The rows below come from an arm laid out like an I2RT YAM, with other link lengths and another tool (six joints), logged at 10 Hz.
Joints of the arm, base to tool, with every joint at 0 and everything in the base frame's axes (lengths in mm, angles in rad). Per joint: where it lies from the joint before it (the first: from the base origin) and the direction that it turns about. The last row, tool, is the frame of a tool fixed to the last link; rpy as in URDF.
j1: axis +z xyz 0 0 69.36
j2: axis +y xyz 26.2 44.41 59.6
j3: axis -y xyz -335.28 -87.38 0
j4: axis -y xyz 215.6 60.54 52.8
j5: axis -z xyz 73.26 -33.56 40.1
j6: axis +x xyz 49.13 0 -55.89
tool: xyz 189 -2 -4 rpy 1.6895 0.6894 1.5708
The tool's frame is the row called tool.
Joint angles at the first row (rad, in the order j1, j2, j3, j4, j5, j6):
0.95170, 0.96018, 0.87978, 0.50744, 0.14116, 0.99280
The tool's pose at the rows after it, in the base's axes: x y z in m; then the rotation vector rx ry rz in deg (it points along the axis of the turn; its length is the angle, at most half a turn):
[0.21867, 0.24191, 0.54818, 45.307, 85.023, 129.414]
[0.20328, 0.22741, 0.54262, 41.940, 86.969, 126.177]
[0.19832, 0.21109, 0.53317, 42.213, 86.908, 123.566]
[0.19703, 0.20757, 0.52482, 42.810, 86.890, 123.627]
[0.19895, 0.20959, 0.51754, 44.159, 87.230, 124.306]
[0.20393, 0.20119, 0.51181, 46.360, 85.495, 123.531]
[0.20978, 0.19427, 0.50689, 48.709, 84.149, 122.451]
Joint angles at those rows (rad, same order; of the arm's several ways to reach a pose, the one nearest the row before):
0.95100, 0.89424, 0.86919, 0.45144, 0.09906, 0.94531
0.95156, 0.81957, 0.87063, 0.35637, 0.08142, 0.88266
0.95186, 0.75959, 0.85312, 0.30018, 0.10416, 0.85234
0.95206, 0.73922, 0.82041, 0.31006, 0.10869, 0.85863
0.95260, 0.74069, 0.79543, 0.32948, 0.11139, 0.88148
0.95183, 0.72567, 0.76883, 0.34402, 0.14831, 0.88507
0.95251, 0.71801, 0.75471, 0.34681, 0.18653, 0.88872

